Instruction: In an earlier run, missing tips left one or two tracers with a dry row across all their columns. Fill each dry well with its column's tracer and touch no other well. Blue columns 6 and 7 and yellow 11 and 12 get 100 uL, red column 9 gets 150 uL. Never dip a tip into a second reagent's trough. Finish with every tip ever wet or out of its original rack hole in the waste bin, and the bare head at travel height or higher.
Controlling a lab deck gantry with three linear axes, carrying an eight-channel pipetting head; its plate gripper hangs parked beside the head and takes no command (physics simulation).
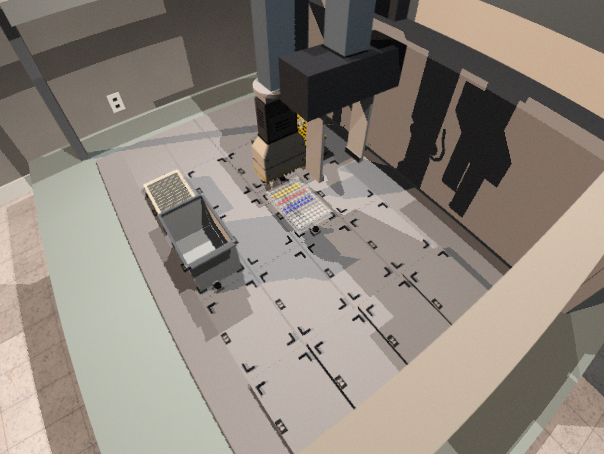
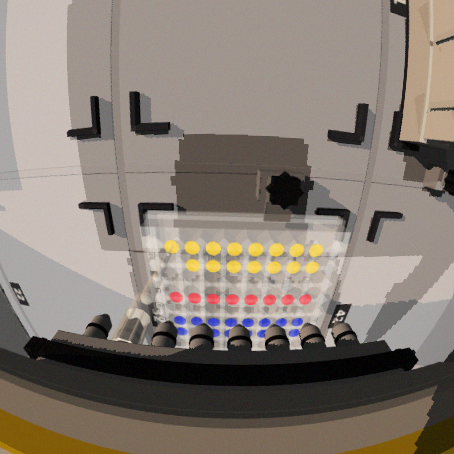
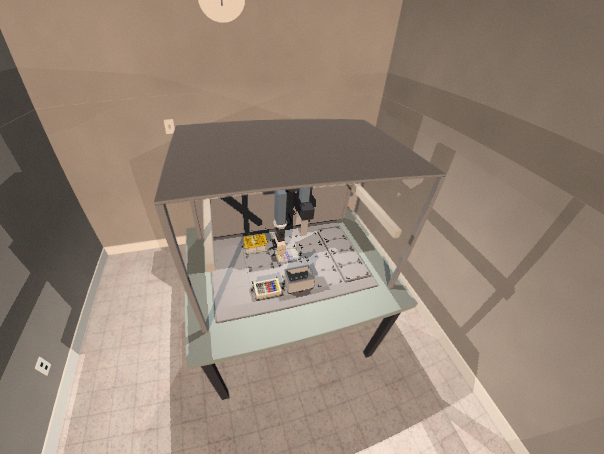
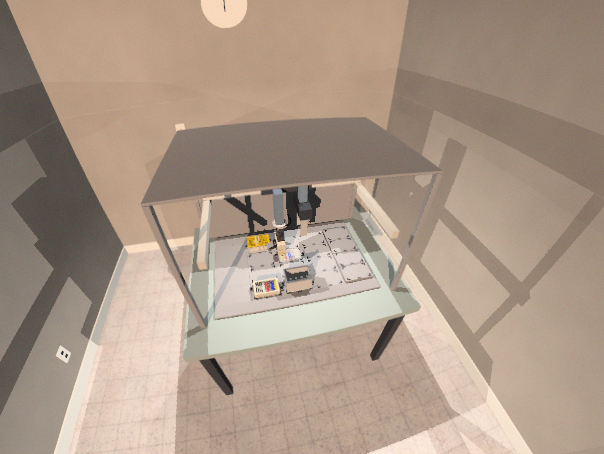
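The pipetting head [image 1: 280, 157] [image 3: 281, 247] [image 4: 281, 246] is low at the clear well plate [image 1: 309, 218] [image 2: 240, 218] [image 3: 294, 255]. One clear tip [image 2: 132, 325] is on its second nozzle from the left; no yellow shows inside. Its thin end reaches the leftmost yellow well [image 2: 171, 246] of the top line; depth cannot be told. The second yellow line lacks a dot at its left end. Red wells [image 2: 213, 299] and blue wells [image 2: 248, 322] show; the head hides part of the lower blue line. The parked plate gripper [image 1: 336, 167] stands open, nothing between its fingers.
The trough rack [image 1: 152, 197] [image 3: 268, 296] [image 4: 267, 295] stands beside the grey waste bin [image 1: 220, 270] [image 3: 300, 285] [image 4: 299, 286] at the front. The yellow tip rack [image 3: 255, 241] [image 4: 258, 241] stands behind the head. A black knob [image 2: 285, 190] sits by the plate.
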